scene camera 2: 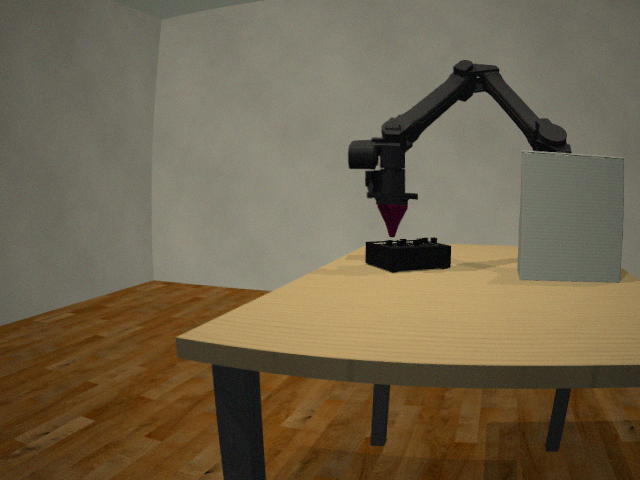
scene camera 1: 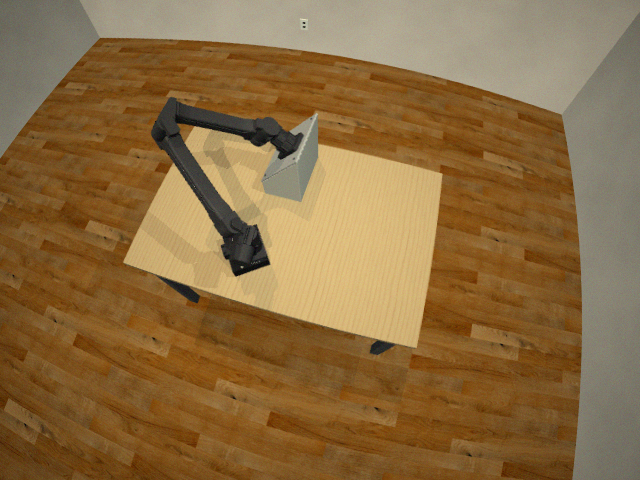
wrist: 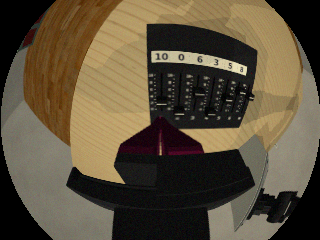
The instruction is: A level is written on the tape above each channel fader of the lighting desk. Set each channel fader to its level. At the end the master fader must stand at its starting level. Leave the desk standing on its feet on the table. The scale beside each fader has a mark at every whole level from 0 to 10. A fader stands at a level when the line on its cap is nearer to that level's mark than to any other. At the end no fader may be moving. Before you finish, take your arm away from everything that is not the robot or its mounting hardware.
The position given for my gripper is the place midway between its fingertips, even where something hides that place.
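My gripper (scene camera 2: 391,237) is in sight, and I see that same gripper in the wrist view (wrist: 160,120) too.
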